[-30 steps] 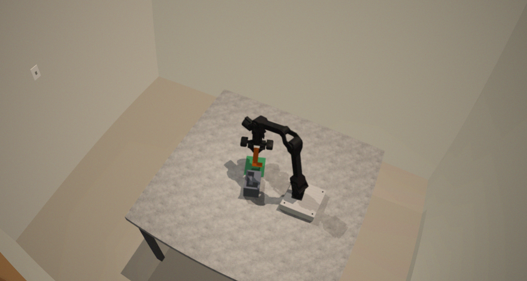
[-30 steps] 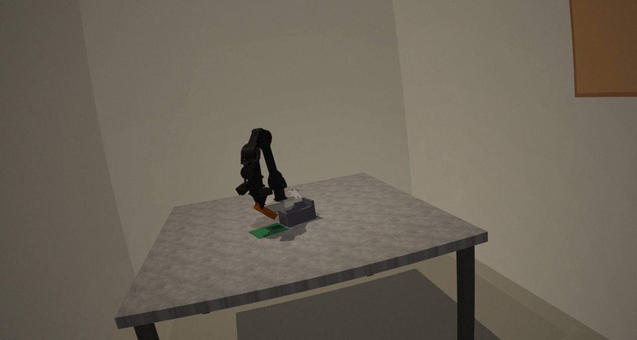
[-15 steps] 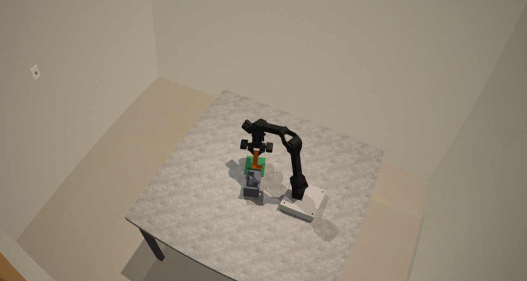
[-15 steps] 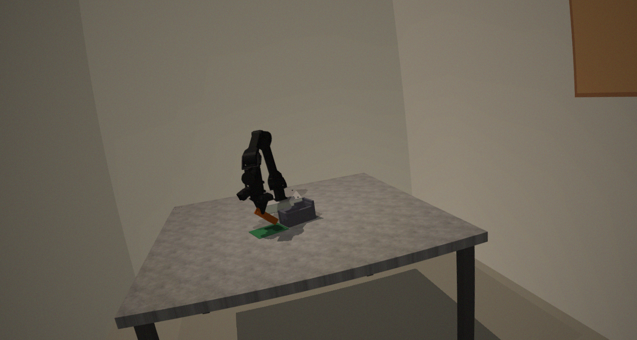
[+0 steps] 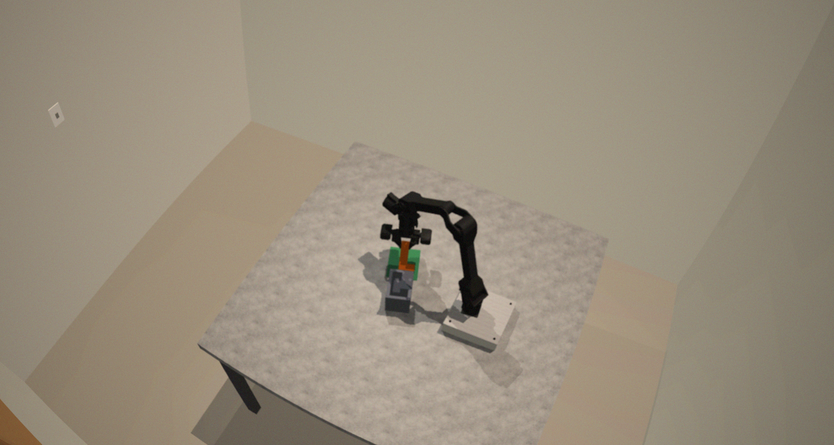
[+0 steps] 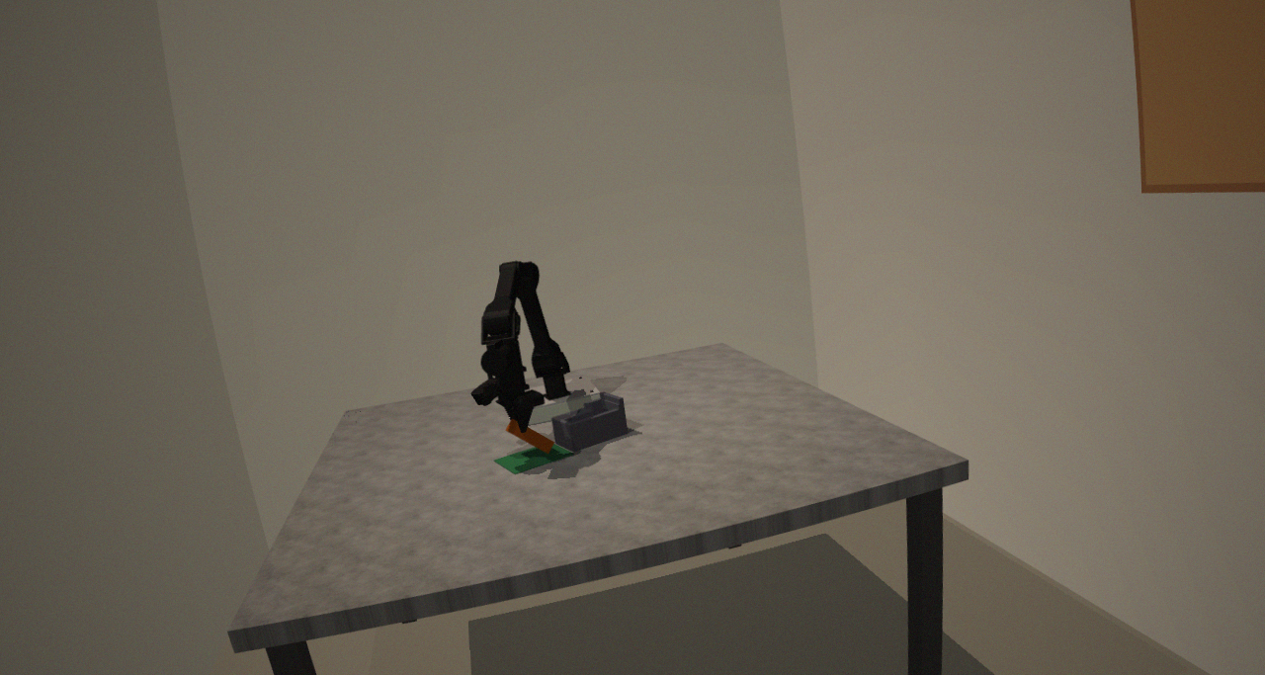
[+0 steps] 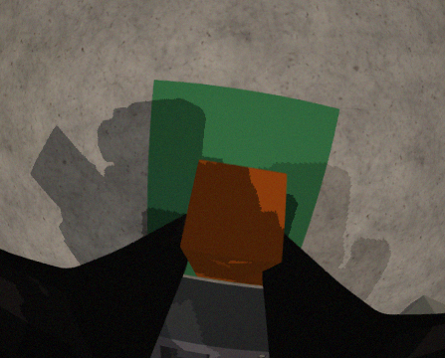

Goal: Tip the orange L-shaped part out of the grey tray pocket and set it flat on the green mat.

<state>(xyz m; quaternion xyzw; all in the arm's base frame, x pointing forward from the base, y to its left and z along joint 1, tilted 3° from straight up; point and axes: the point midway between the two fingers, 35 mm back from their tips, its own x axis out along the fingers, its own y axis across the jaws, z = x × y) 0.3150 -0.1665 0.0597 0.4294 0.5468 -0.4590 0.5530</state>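
Right now the orange L-shaped part is 3 cm to the left of my gripper tip, 3 cm below it and 2 cm behind it. Round my gripper tip: green mat (9 cm below, 2 cm to the left).
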